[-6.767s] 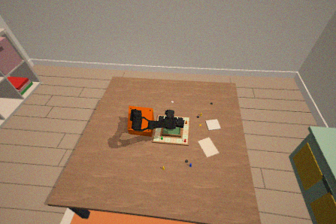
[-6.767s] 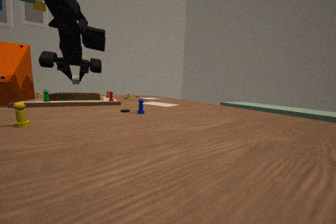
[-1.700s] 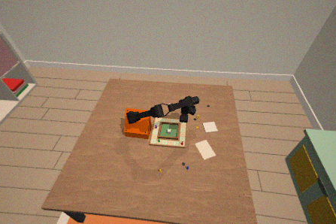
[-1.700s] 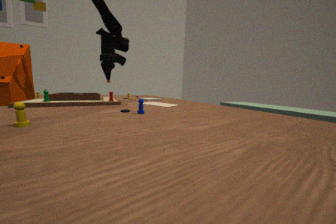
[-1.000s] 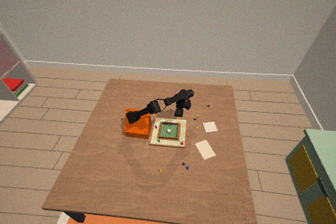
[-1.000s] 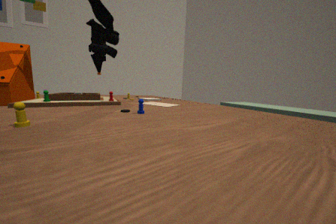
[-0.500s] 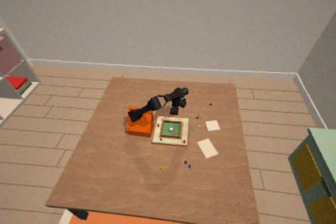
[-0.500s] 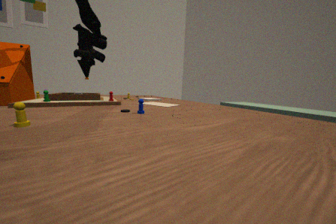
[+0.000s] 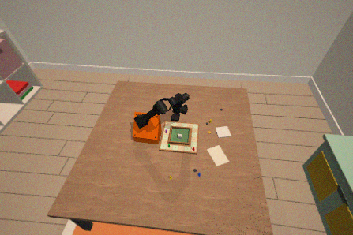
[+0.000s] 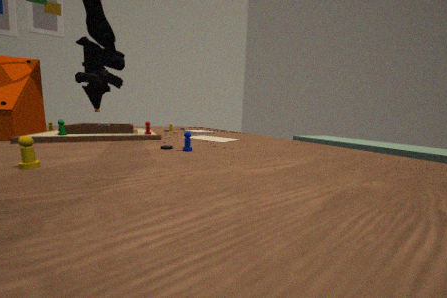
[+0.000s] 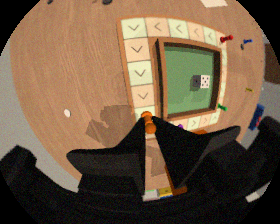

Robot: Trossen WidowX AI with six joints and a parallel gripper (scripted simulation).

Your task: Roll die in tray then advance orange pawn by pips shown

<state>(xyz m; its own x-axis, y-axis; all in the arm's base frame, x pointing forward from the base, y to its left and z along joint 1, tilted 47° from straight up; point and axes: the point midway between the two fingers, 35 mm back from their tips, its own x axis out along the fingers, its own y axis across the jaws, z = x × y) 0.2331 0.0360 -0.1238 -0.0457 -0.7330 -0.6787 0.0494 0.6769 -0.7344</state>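
The purple pawn lies 80 mm behind my gripper tip, 90 mm to the right of it and 60 mm below it. Also, from my gripper tip: orange pawn: 10 mm above; white die: 40 mm ahead, 130 mm to the right, 60 mm below; white bit: 10 mm ahead, 200 mm to the left, 80 mm below.
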